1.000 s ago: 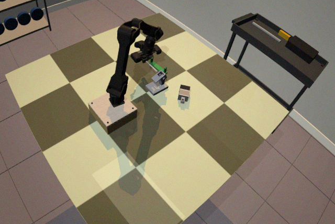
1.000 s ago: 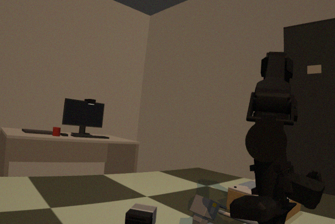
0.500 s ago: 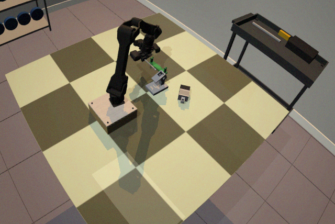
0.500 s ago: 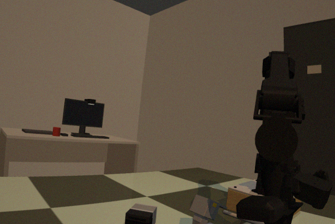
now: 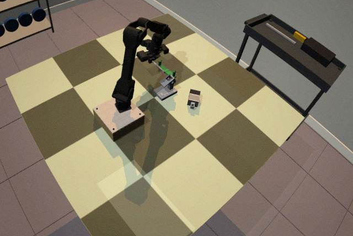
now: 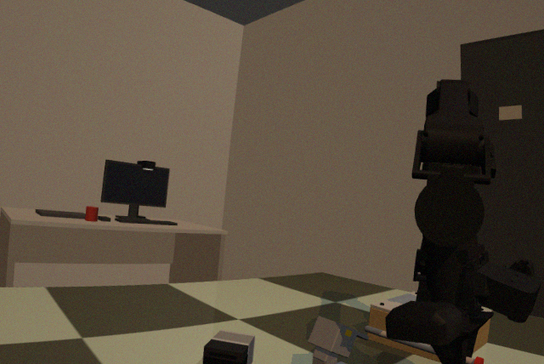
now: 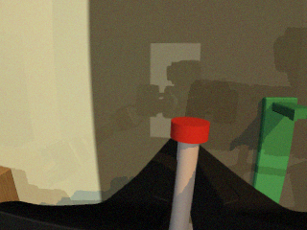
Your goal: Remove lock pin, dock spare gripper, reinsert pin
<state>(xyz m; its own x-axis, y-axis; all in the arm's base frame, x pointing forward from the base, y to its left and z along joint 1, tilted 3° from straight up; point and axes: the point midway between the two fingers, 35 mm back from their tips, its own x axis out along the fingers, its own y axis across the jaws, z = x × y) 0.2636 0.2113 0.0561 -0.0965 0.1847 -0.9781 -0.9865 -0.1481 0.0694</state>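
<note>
The green strip is 10 cm ahead of my gripper tip, 6 cm below it and 3 cm to the right of it. The rest, counted from my gripper tip: mount block (17 cm to the right, 3 cm below, 2 cm ahead); spare gripper (30 cm to the right, 11 cm ahead, 6 cm below).
</note>
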